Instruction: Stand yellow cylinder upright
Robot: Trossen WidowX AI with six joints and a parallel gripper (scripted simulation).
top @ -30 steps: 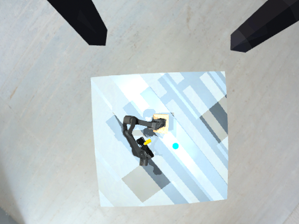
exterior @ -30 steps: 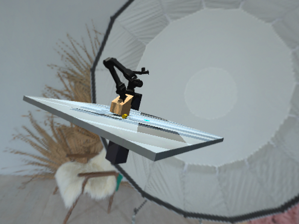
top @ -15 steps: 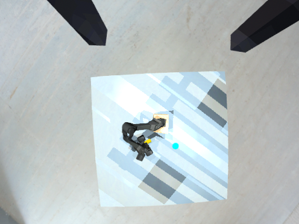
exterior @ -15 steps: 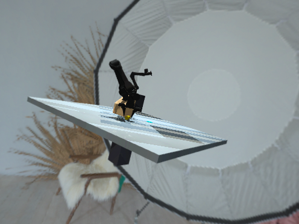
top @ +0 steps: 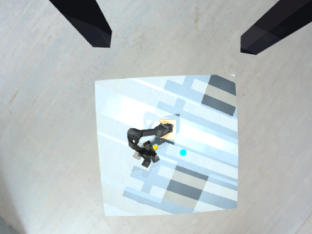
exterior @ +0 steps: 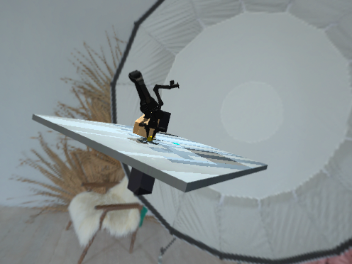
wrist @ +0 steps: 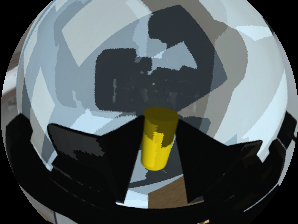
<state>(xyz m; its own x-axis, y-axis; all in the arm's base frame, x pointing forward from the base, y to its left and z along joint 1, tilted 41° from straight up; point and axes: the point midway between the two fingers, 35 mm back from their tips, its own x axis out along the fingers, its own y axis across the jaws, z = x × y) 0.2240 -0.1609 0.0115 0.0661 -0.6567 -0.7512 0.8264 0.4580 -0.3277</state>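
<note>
Right now my gripper tip is 1 cm short of the cyan circle, 29 cm to the right of it and 2 cm above it. Round my gripper tip: yellow tall cylinder: 1 cm behind, 2 cm to the left.
</note>
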